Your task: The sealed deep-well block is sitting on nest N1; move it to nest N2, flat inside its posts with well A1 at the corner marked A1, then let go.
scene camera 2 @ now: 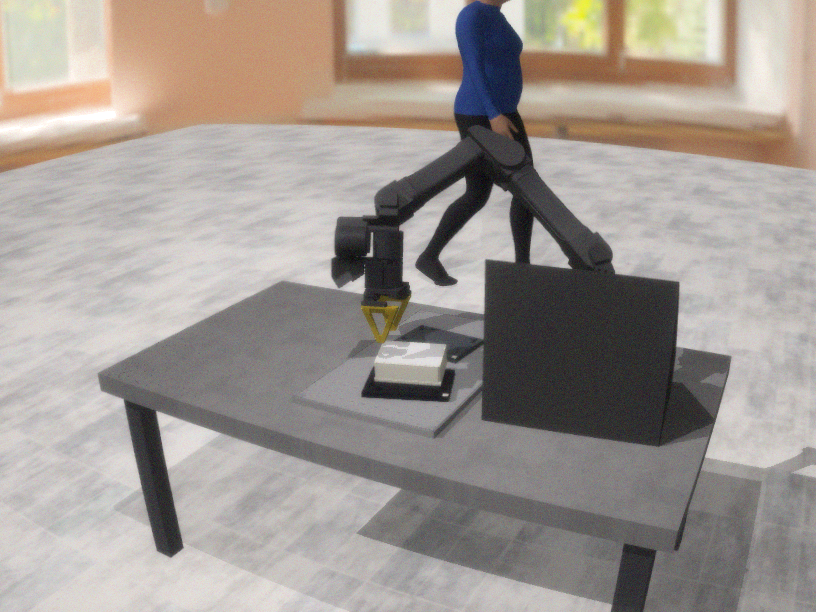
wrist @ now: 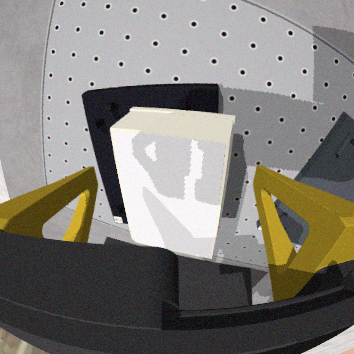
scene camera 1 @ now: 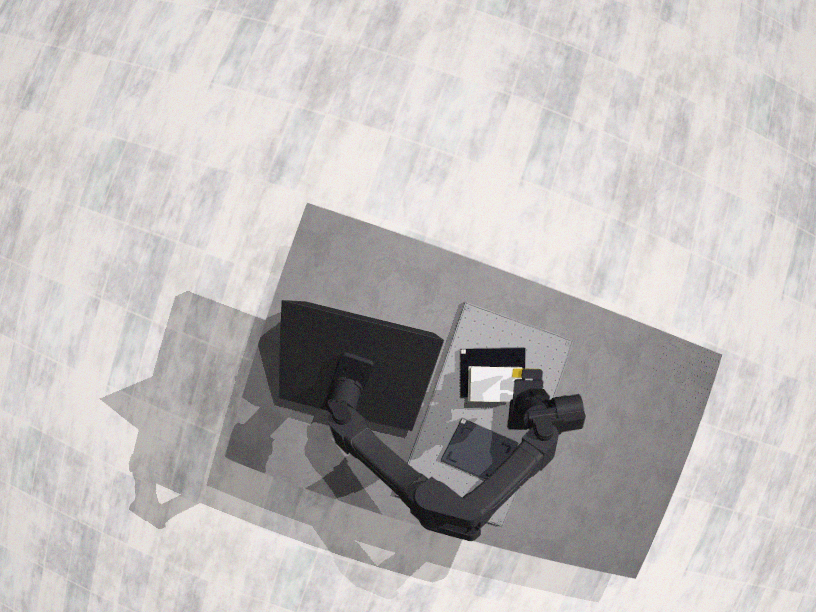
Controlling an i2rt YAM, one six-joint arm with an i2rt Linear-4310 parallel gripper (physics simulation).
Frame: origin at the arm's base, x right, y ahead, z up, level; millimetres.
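Seen in the pictures: gripper, fingertip midpoint: [scene camera 2: 386,336] [wrist: 174,174] [scene camera 1: 518,390]; arm's base at its link origin: [scene camera 2: 593,320] [scene camera 1: 348,383].
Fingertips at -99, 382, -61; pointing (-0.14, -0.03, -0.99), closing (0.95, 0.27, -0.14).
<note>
Pixels of each thing's middle, then the offset from my fingertips to it, as dx, dy, dz. Level surfaces: height alone.
- white block at the middle of its body: [wrist: 174,188] [scene camera 2: 411,362] [scene camera 1: 495,384] +7, -49, -48
- black nest at the middle of its body: [wrist: 153,169] [scene camera 2: 409,381] [scene camera 1: 493,372] -17, -57, -75
- slate-blue nest at the middle of its body: [wrist: 333,197] [scene camera 2: 437,341] [scene camera 1: 480,451] +184, -20, -77
- light perforated board at the middle of its body: [wrist: 271,176] [scene camera 2: 425,363] [scene camera 1: 485,419] +103, -32, -92
- grey table at its surface level: dz -99
The white block [scene camera 1: 491,378] [scene camera 2: 408,368] [wrist: 165,210] rests on the black nest [scene camera 1: 494,357] [scene camera 2: 408,393] [wrist: 150,97]. It appears offset toward the slate-blue nest, covering part of the black one; whether it lies fully flat is unclear. The slate-blue nest [scene camera 1: 474,447] [scene camera 2: 438,337] [wrist: 327,165] holds no block and is turned at an angle. Each nest has a small white corner mark. N1/N2 labels and well A1 are not readable. My gripper [scene camera 1: 519,373] [scene camera 2: 387,333] [wrist: 174,174] is open above the block, its yellow fingertips apart on either side in the wrist view, not touching it.
Both nests are on a light perforated board [scene camera 1: 547,349] [scene camera 2: 395,411] [wrist: 200,40] on the grey table [scene camera 1: 626,428] [scene camera 2: 230,368]. A large black box [scene camera 1: 316,342] [scene camera 2: 580,349] stands beside the board. A person in blue [scene camera 2: 487,65] stands beyond the table.
</note>
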